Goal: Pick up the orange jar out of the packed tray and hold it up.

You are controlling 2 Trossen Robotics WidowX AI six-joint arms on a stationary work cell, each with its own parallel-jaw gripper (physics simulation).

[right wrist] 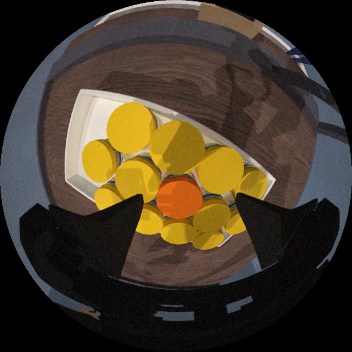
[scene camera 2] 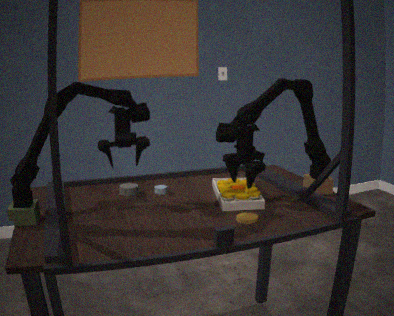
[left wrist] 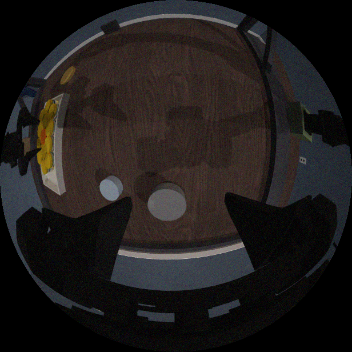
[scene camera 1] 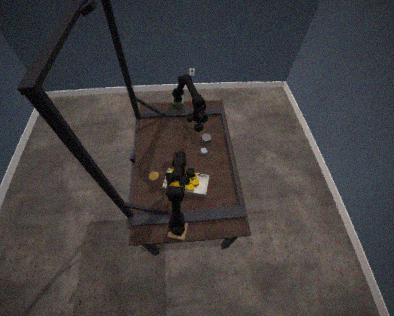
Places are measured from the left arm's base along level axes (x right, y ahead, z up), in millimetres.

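Where they show: left gripper, fingertip midpoint: (scene camera 2: 124,166); right gripper, fingertip midpoint: (scene camera 2: 241,185); left arm's base at its link origin: (scene camera 2: 23,204) (scene camera 1: 178,99); right arm's base at its link origin: (scene camera 1: 178,229).
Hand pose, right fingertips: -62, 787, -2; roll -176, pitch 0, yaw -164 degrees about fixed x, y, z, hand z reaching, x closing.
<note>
Things, the pixels of their top centre, and the offset from my right fingertips, as dx, dy, dz. "spot": a spot on its surface instead.
- orange jar at its top centre: (scene camera 2: 238,186) -9, -11, -7
- white tray at a spot on its surface: (scene camera 2: 243,205) spot: +110, -32, -37
- grey round object at its top centre: (scene camera 2: 128,185) (scene camera 1: 206,137) -186, -394, -25
- flat yellow disc at its top centre: (scene camera 2: 247,216) (scene camera 1: 153,175) +196, -50, -43
The orange jar (right wrist: 179,197) (scene camera 2: 238,187) (left wrist: 43,136) stands in the white tray (right wrist: 73,145) (scene camera 2: 243,205) (left wrist: 59,150), closely surrounded by several yellow-lidded jars (right wrist: 177,147). Its flat orange lid faces up. My right gripper (right wrist: 191,198) (scene camera 2: 242,185) is open and points down over the tray. In the right wrist view the orange lid shows between its two fingertips, slightly nearer the left one; the exact height above the lid is hard to tell. My left gripper (left wrist: 178,200) (scene camera 2: 124,165) is open and empty, high above the table at the left in scene camera 2.
A grey round object (scene camera 2: 128,189) (left wrist: 167,202) (scene camera 1: 206,137) and a smaller pale blue one (scene camera 2: 160,189) (left wrist: 111,188) (scene camera 1: 204,150) stand below and beside the left gripper. A flat yellow disc (scene camera 2: 247,218) (scene camera 1: 153,176) lies near the tray. Dark frame posts (scene camera 2: 347,110) rise at the table's edges.
</note>
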